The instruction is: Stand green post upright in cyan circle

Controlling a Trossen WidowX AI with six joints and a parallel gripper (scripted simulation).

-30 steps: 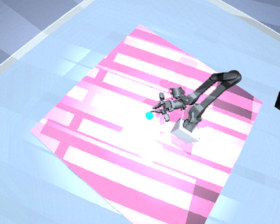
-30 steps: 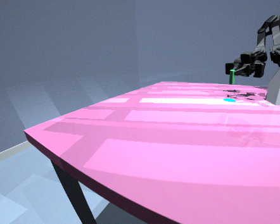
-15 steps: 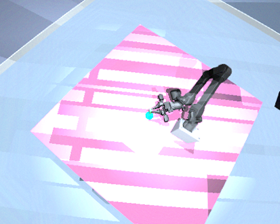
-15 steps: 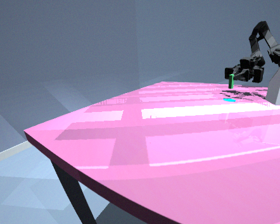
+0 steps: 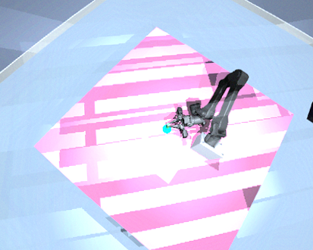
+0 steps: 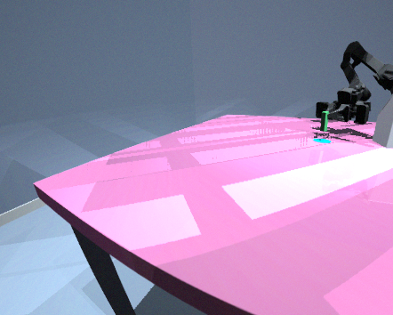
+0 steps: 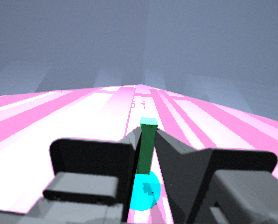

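Now: gripper tip 90 mm above the cyan circle. Also, from my gripper tip: green post: 20 mm below.
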